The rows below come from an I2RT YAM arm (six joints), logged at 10 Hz.
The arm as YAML. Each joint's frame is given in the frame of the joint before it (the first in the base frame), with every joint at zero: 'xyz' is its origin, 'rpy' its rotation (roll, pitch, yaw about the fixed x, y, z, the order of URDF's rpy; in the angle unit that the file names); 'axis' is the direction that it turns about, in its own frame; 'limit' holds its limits. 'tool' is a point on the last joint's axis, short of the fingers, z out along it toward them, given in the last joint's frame.
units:
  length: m
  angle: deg
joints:
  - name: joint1
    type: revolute
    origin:
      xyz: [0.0, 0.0, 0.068]
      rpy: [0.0, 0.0, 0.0]
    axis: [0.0, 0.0, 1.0]
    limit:
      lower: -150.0
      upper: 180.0
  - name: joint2
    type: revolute
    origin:
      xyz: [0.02, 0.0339, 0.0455]
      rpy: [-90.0, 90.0, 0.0]
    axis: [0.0, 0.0, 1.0]
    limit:
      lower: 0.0
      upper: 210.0
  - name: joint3
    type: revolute
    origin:
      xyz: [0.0, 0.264, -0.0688]
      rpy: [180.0, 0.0, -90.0]
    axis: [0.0, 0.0, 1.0]
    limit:
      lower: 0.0
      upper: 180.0
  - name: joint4
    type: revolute
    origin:
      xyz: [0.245, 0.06, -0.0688]
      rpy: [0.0, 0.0, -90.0]
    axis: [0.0, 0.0, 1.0]
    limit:
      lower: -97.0
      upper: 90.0
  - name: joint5
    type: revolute
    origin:
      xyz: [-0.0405, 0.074, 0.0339]
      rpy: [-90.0, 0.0, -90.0]
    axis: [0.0, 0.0, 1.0]
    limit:
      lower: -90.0
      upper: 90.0
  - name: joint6
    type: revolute
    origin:
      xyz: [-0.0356, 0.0, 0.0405]
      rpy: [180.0, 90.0, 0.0]
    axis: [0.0, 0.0, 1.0]
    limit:
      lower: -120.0
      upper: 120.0
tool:
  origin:
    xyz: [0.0, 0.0, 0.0]
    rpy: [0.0, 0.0, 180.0]
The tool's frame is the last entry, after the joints.
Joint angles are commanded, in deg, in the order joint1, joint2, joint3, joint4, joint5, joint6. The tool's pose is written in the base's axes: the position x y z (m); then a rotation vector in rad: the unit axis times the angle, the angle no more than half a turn. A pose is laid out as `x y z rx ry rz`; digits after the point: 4 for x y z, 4 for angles.
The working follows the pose.
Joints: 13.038, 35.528, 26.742, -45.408, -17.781, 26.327
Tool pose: 0.1140 0.0376 0.2013 0.1689 2.5756 0.6602
Where each joint sits with the arm in this pose, in the base's axes (m; each line is computed from the numbers above, not from the rounded line before):
joint1: 0.0000 0.0000 0.0680
joint2: 0.0118 0.0375 0.1135
joint3: -0.1820 -0.0780 0.2669
joint4: 0.0473 0.0458 0.2888
joint5: 0.1292 0.0299 0.2525
joint6: 0.1140 0.0376 0.2013
the tool: 0.1140 0.0376 0.2013

